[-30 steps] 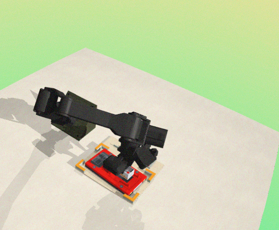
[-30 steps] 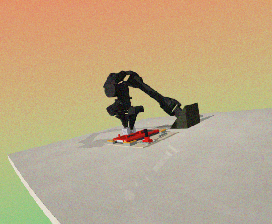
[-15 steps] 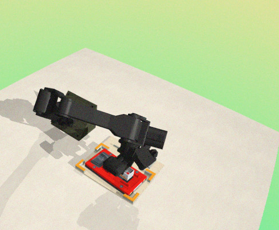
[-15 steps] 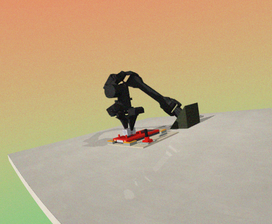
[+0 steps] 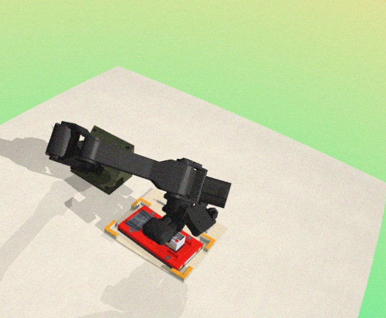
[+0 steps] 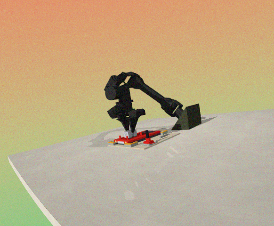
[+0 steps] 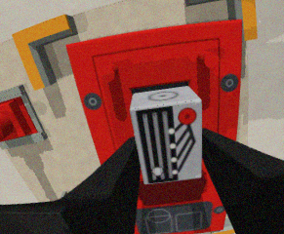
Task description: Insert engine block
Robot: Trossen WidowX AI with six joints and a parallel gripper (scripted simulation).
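Now: the engine block 10 mm below my gripper tip.
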